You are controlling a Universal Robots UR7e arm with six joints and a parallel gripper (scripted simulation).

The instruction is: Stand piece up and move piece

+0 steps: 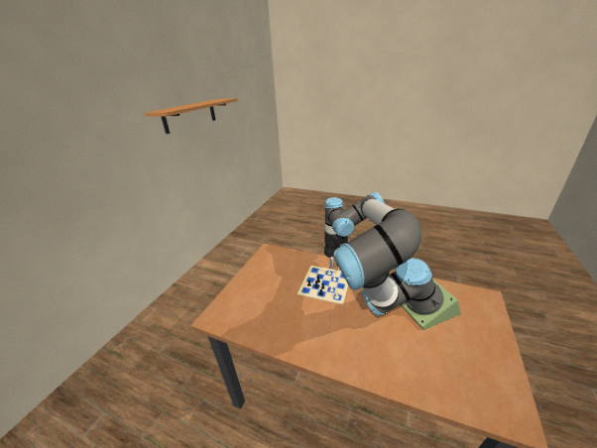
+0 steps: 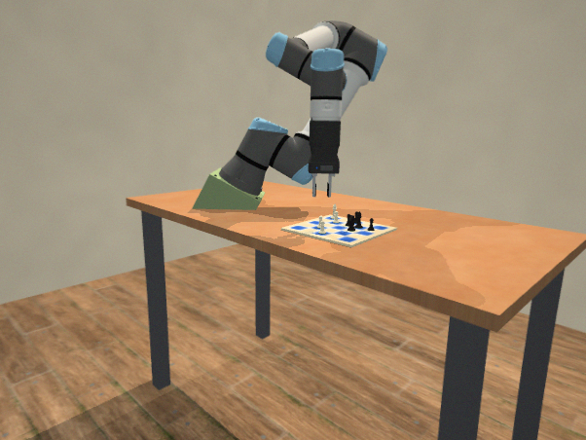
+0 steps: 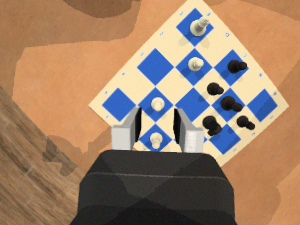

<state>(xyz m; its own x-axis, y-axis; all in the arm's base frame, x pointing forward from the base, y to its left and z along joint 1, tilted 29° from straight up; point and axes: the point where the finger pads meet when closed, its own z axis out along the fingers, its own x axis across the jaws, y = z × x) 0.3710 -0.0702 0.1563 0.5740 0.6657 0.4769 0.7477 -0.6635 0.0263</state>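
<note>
Right now the blue-and-cream chessboard is 3 cm ahead of my hand, 4 cm to the left of it and 10 cm below it.
</note>
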